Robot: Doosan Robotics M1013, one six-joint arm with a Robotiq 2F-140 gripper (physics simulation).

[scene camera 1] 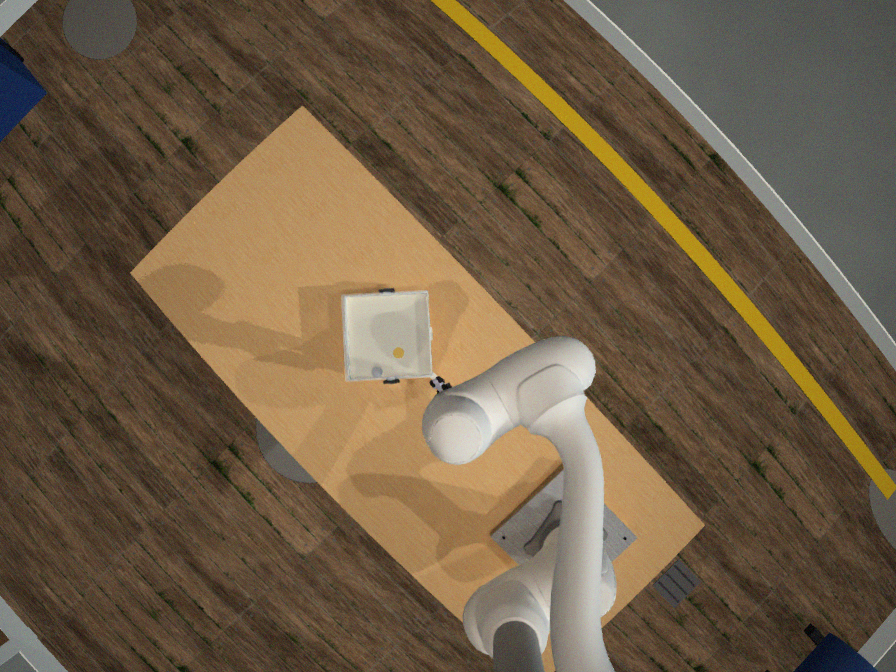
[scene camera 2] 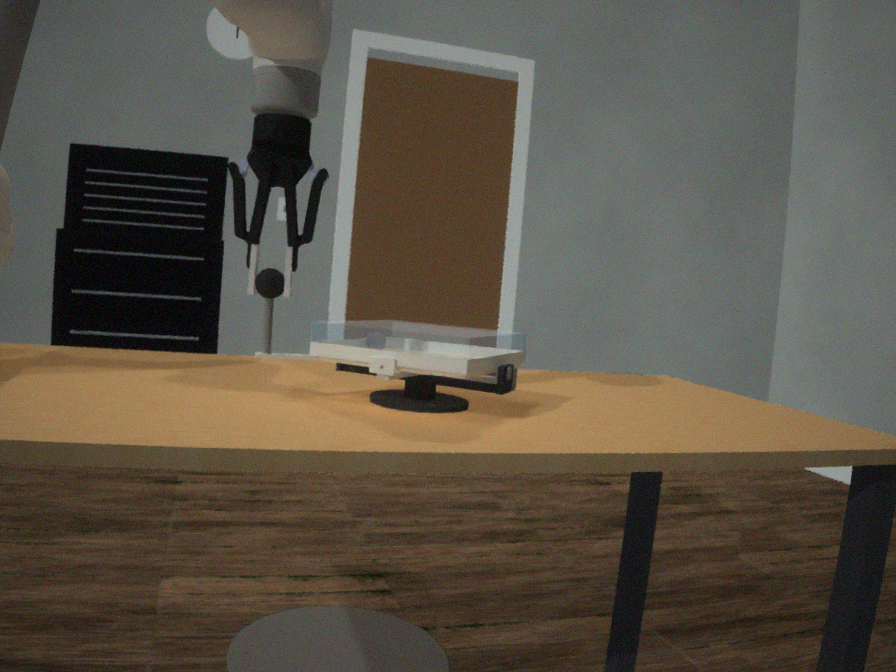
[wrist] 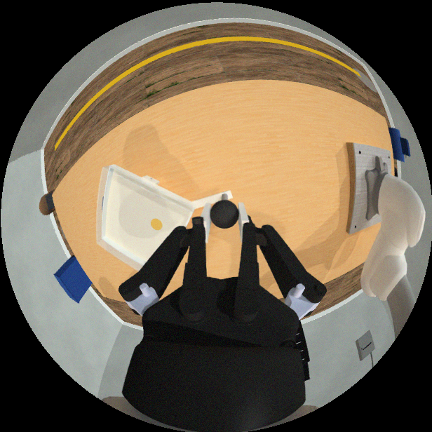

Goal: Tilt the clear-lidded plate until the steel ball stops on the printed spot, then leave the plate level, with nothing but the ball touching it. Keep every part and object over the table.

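The white square plate [scene camera 1: 345, 336] [scene camera 2: 427, 361] [wrist: 117, 190] under its clear lid [scene camera 2: 463, 334] stands on a black pivot base [scene camera 2: 419, 400]; a slight tilt cannot be told. The steel ball [scene camera 1: 377, 371] [scene camera 2: 375, 339] is apart from the yellow printed spot [scene camera 1: 398, 352] [wrist: 156, 224], below and left of it, near the lower wall in scene camera 1. In the wrist view the ball does not show. A white arm [wrist: 211, 200] from the plate's corner carries an upright rod [scene camera 2: 267, 325] with a black knob [scene camera 2: 269, 282] [wrist: 224, 215]. My gripper [scene camera 1: 437, 383] [scene camera 2: 269, 278] [wrist: 224, 210] is shut on the knob.
The wooden table [scene camera 1: 289, 180] [scene camera 2: 180, 426] [wrist: 280, 130] carries the plate's base. A grey mounting plate [scene camera 1: 513, 533] [wrist: 360, 195] is beneath the robot's base. The robot arm [scene camera 1: 578, 470] reaches over the table. The plate's black side brackets [scene camera 1: 390, 381] [scene camera 2: 506, 377] stick out.
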